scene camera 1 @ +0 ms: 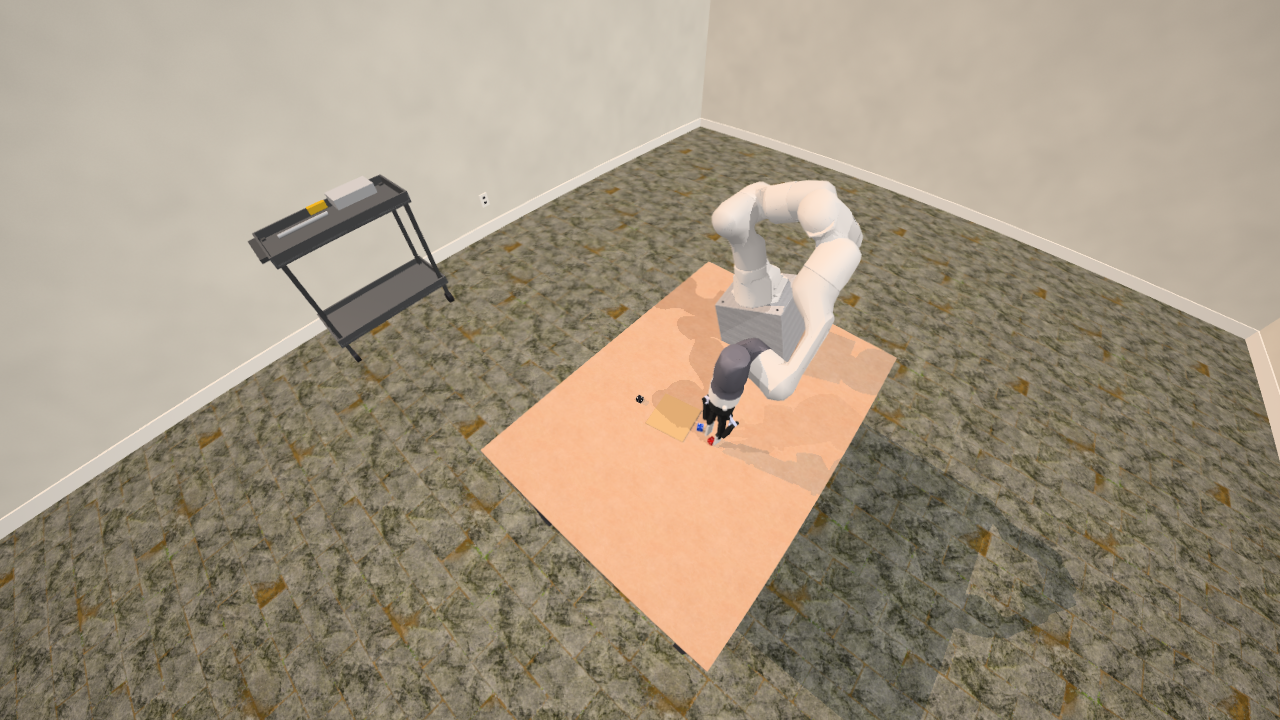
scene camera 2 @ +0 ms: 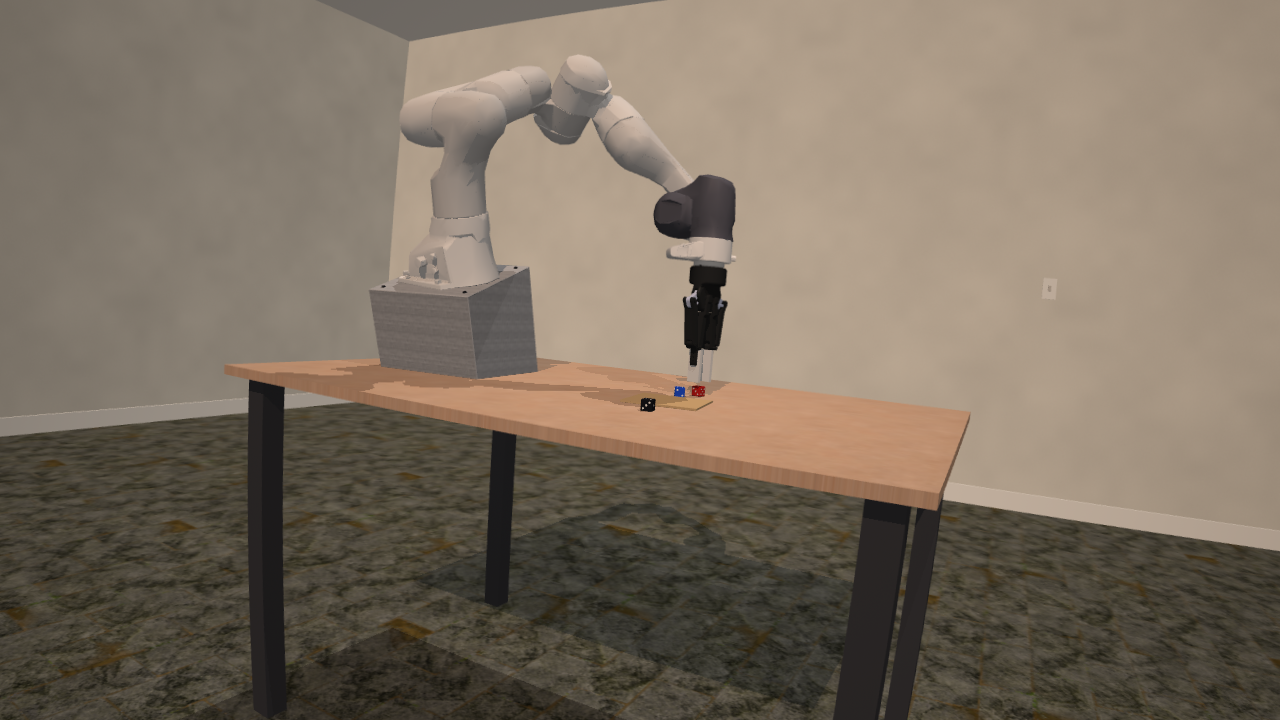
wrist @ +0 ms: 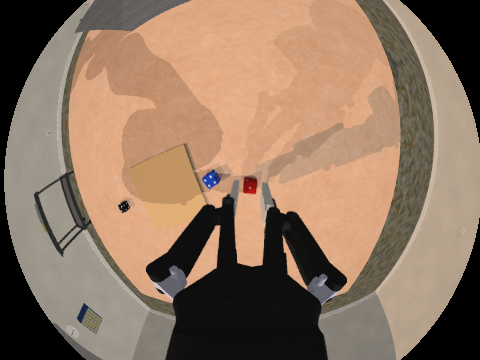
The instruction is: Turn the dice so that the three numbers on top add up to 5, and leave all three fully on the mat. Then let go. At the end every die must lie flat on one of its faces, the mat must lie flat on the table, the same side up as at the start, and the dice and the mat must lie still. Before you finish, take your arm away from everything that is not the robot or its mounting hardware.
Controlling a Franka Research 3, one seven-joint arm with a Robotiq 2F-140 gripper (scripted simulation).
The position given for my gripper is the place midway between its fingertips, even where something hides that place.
In view: my gripper [scene camera 2: 698, 381] and a tan mat [scene camera 1: 672, 416].
The tan mat shows as well in scene camera 2 [scene camera 2: 667, 401] and in the wrist view [wrist: 168, 187]. My gripper shows as well in scene camera 1 [scene camera 1: 712, 437] and in the wrist view [wrist: 250, 190].
